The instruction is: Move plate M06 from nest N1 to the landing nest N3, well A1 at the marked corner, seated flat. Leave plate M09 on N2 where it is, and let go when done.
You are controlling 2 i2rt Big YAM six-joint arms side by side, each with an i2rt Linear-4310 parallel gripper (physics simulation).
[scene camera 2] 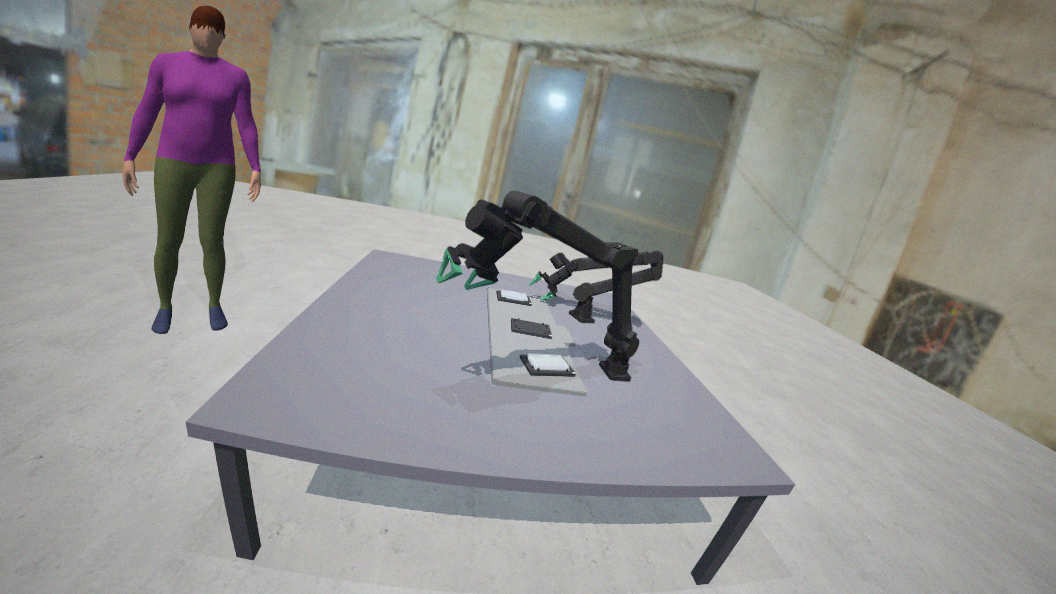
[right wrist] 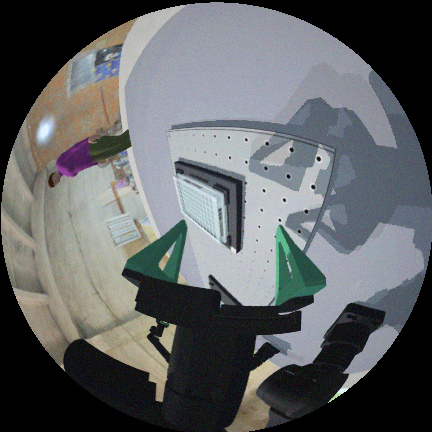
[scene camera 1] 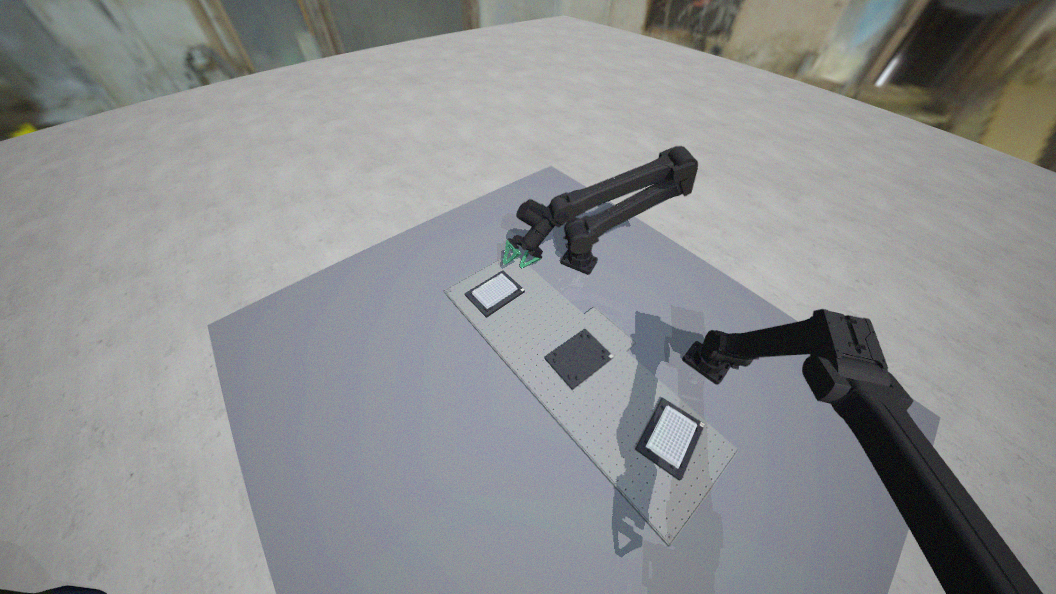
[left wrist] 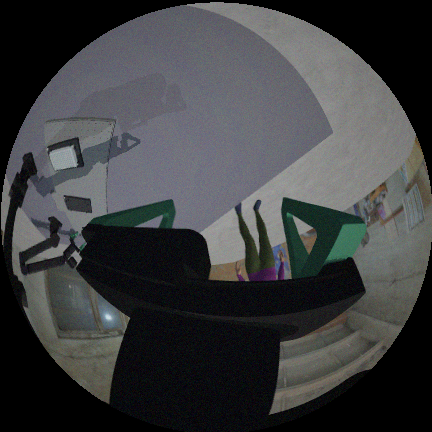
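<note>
A white plate (scene camera 1: pixel 495 289) (scene camera 2: pixel 513 296) (right wrist: pixel 202 207) sits in a dark nest at one end of the perforated board (scene camera 1: pixel 516 332) (scene camera 2: pixel 505 347). Another white plate (scene camera 1: pixel 672 437) (scene camera 2: pixel 547 362) (left wrist: pixel 64 157) sits in the nest at the opposite end. The middle nest (scene camera 1: pixel 578 358) (scene camera 2: pixel 530 327) (left wrist: pixel 77 203) is dark and holds no plate. Plate and nest labels cannot be read. My right gripper (scene camera 1: pixel 514 264) (scene camera 2: pixel 537 290) (right wrist: pixel 230 225) is open and empty, above and just beside the first plate. My left gripper (scene camera 2: pixel 452 284) (left wrist: pixel 226 204) is open and empty, raised away from the board.
The board lies on the grey-blue table (scene camera 1: pixel 354 413) (scene camera 2: pixel 354 413). The left arm (scene camera 1: pixel 893 443) (scene camera 2: pixel 583 232) reaches high and casts a shadow across the board near the second plate. A person in a purple top (scene camera 2: pixel 197 110) (left wrist: pixel 261 274) (right wrist: pixel 77 157) stands beyond the table.
</note>
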